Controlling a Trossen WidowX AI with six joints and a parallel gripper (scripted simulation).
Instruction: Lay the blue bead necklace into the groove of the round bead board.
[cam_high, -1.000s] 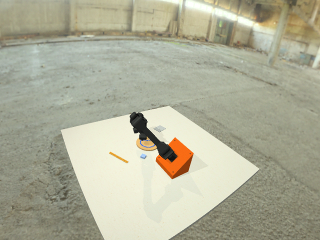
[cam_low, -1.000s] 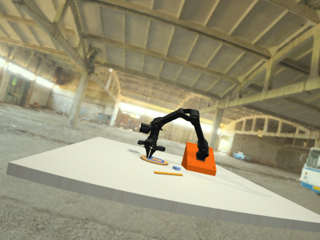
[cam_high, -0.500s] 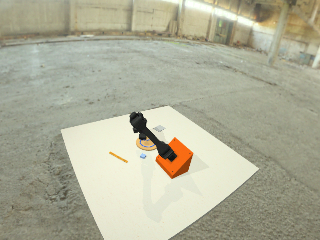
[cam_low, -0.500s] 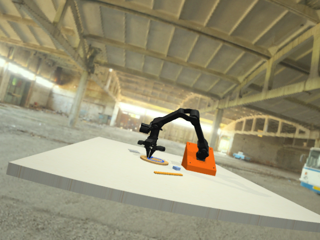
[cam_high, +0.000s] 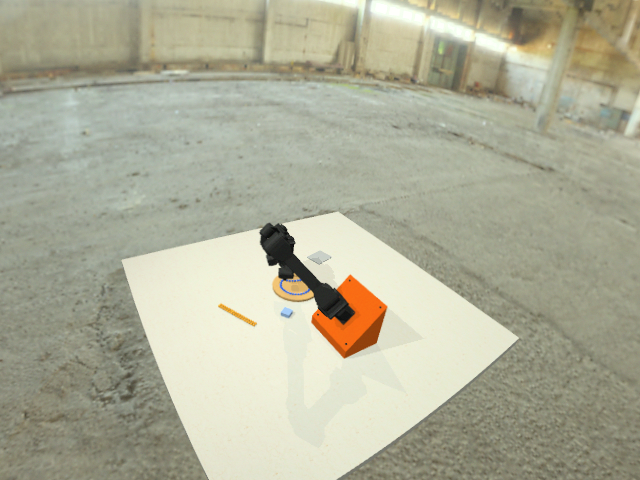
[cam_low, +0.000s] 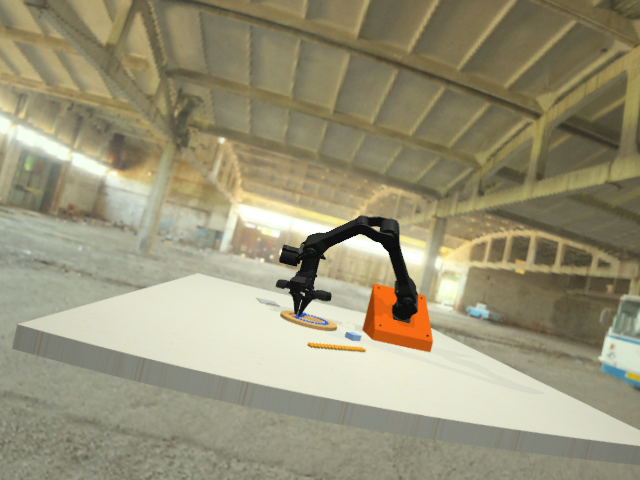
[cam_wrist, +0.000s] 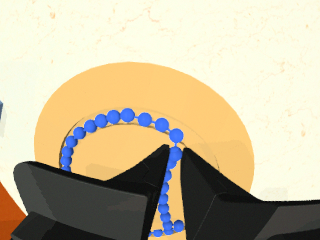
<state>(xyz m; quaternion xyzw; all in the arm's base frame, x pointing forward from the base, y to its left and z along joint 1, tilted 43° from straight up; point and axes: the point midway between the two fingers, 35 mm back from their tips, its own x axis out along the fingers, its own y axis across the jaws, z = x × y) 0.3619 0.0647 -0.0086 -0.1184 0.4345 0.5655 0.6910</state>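
The round tan bead board is 40 mm behind my gripper tip, 30 mm to the right of it and 10 mm below it. Round my gripper tip: flat grey tile: 260 mm to the right, 110 mm ahead, 20 mm below; then small light-blue block: 180 mm behind, 90 mm to the left, 10 mm below.
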